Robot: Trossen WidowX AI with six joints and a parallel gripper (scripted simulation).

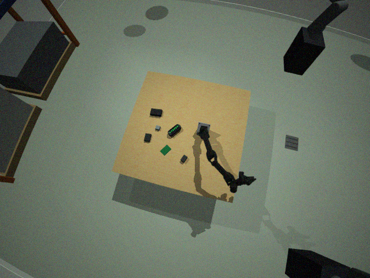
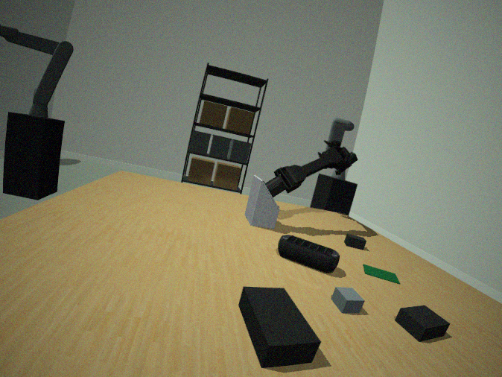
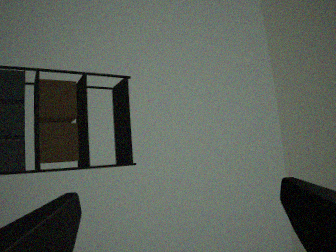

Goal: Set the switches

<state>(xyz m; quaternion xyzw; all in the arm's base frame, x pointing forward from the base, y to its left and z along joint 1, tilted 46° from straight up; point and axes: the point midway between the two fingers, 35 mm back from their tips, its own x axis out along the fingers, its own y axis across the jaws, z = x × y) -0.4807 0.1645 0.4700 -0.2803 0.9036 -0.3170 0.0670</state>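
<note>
Now: gripper tip 850 mm short of the green board, 170 mm to the left of it and 360 mm above it. Round my gripper tip: large dark box 1050 mm ahead, 570 mm to the right, 340 mm below; then grey cube 990 mm ahead, 400 mm to the right, 350 mm below.
</note>
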